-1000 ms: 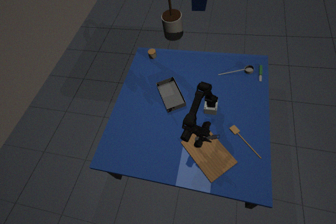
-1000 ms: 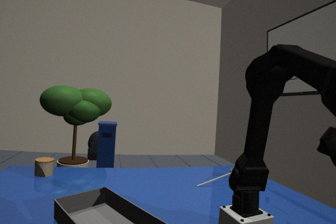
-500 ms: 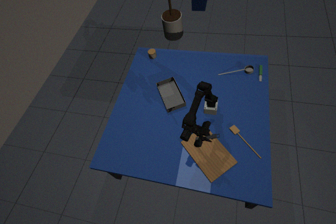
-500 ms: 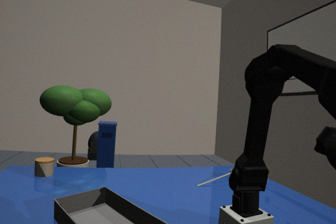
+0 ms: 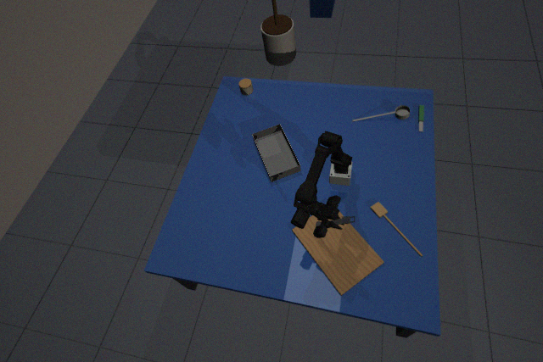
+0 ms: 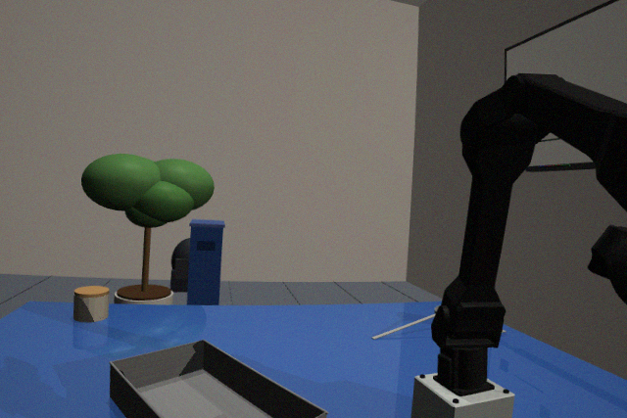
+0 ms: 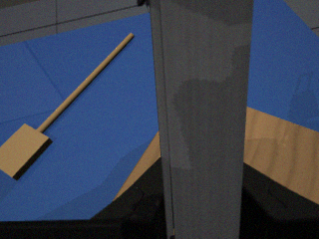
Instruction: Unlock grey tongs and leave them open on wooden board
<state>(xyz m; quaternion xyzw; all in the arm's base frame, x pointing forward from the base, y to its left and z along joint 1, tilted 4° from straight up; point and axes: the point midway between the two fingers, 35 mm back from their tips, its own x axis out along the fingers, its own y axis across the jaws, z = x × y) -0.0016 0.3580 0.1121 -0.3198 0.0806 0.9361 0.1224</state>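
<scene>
The wooden board lies 18 cm below my gripper tip, 2 cm to the left of it and 2 cm ahead of it. Round my gripper tip: cork-topped cup 92 cm to the right, 66 cm ahead, 16 cm below; then grey roasting tin 45 cm to the right, 38 cm ahead, 16 cm below.
</scene>
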